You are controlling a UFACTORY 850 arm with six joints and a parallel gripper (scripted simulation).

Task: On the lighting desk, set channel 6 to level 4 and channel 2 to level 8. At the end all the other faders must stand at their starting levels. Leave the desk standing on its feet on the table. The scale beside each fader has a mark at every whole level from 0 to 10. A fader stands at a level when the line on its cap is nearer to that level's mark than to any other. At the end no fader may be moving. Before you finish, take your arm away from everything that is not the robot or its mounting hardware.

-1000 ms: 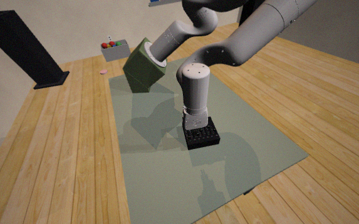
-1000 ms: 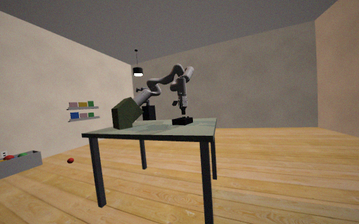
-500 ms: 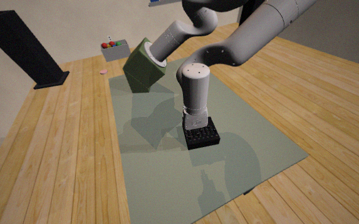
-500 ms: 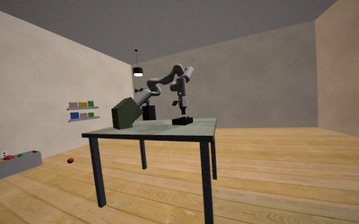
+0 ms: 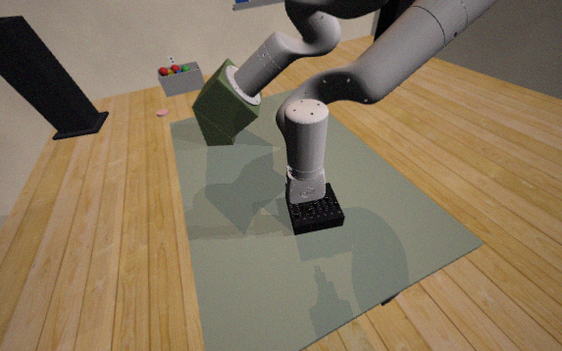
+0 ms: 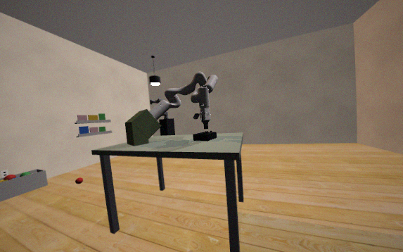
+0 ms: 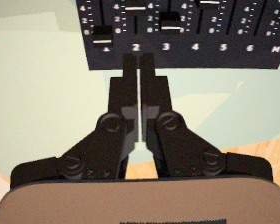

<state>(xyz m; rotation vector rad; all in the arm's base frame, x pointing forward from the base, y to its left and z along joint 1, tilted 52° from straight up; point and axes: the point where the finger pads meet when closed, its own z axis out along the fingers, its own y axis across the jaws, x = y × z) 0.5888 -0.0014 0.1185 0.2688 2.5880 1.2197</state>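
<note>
The channel 2 cap lies 3 cm behind my hand and 5 cm below it. Round my hand: channel 1 cap: 1 cm behind, 2 cm to the right, 5 cm below; channel 3 cap: 1 cm behind, 2 cm to the left, 5 cm below; channel 4 cap: 3 cm behind, 4 cm to the left, 5 cm below.
</note>
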